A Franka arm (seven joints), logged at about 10 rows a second.
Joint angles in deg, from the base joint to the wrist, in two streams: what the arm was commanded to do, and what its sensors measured. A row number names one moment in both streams.
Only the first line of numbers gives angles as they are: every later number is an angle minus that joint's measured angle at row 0.
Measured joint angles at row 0:
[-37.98 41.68 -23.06 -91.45 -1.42 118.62 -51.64]
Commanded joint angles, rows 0 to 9:
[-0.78 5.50 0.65 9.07 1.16 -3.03 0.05]
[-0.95 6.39 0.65 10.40 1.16 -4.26 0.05]
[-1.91 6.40 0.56 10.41 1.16 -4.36 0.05]
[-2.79 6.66 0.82 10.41 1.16 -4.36 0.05]
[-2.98 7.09 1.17 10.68 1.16 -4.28 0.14]
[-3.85 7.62 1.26 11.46 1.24 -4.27 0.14]
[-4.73 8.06 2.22 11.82 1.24 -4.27 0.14]
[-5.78 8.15 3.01 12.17 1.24 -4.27 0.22]
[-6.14 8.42 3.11 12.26 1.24 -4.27 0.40]
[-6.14 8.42 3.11 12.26 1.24 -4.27 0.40]
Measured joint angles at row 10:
[-5.16 7.40 2.39 10.05 0.01 -2.90 0.00]
